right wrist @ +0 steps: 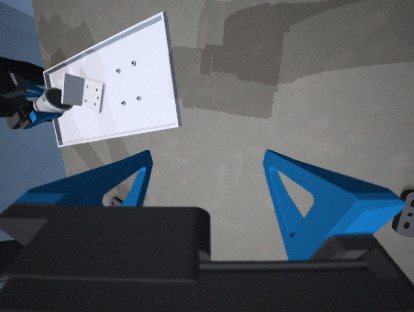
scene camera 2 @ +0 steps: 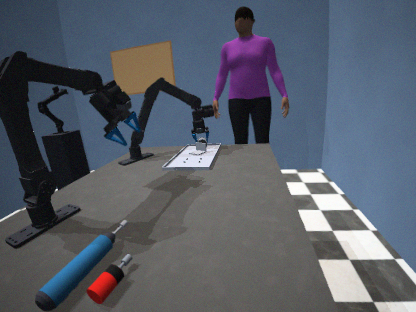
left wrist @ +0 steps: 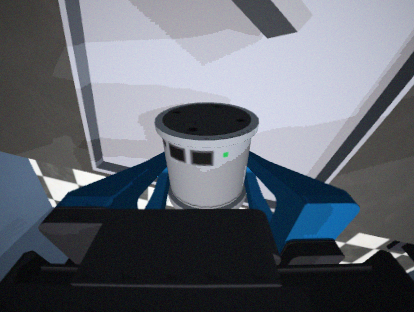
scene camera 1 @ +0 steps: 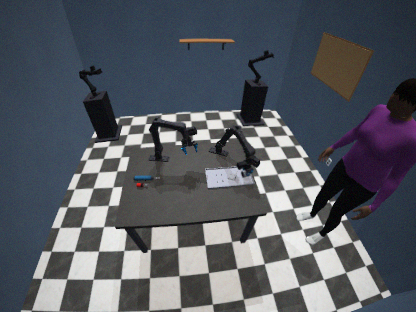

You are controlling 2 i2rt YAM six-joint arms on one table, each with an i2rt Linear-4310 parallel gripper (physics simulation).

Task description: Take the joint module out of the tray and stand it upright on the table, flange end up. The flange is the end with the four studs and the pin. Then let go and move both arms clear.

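Frame: origin at the left arm's base, x left, y down, z back, level; millimetres.
Seen in the pictures: left gripper, fingertip midpoint: [right wrist: 57,105] [left wrist: 207,156] [scene camera 1: 245,174]; right gripper, fingertip midpoint: [right wrist: 207,156] [scene camera 2: 133,138] [scene camera 1: 191,153]; left arm's base, origin of the base link: [scene camera 2: 136,159] [scene camera 1: 218,152]; right arm's base, origin of the base link: [scene camera 2: 46,224] [scene camera 1: 158,158].
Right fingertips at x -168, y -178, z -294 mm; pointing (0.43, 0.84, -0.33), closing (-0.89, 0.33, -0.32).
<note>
Pixels of each thing's top centre, then the offset from my right fingertips to it. "pt": a spot on its surface instead.
- joint module, surface spot: [left wrist: 206,155] pt dz +62, dx +477, dy +114 mm
- small grey bracket, surface spot: [right wrist: 82,91] pt dz +16, dx +413, dy +160 mm
- blue screwdriver, surface spot: [scene camera 1: 143,177] pt dz -308, dx -344, dy +141 mm
The joint module [left wrist: 206,155] is a white cylinder with a dark end cap. It sits at the far right end of the white tray [scene camera 1: 229,177], which also shows in scene camera 2 [scene camera 2: 192,156]. My left gripper [left wrist: 207,156] is low over that tray end, and its blue fingers press on both sides of the module [scene camera 2: 202,143]. The module's lower end is hidden behind the gripper body. My right gripper [scene camera 1: 189,149] is open and empty, high above the table's back edge. It also shows in scene camera 2 [scene camera 2: 122,128].
A small grey bracket [right wrist: 82,91] and several screws [right wrist: 128,82] lie in the tray. A blue screwdriver [scene camera 1: 143,177] and a red one [scene camera 1: 140,184] lie at the table's left. A person in purple [scene camera 2: 250,77] stands beyond the tray end of the table.
</note>
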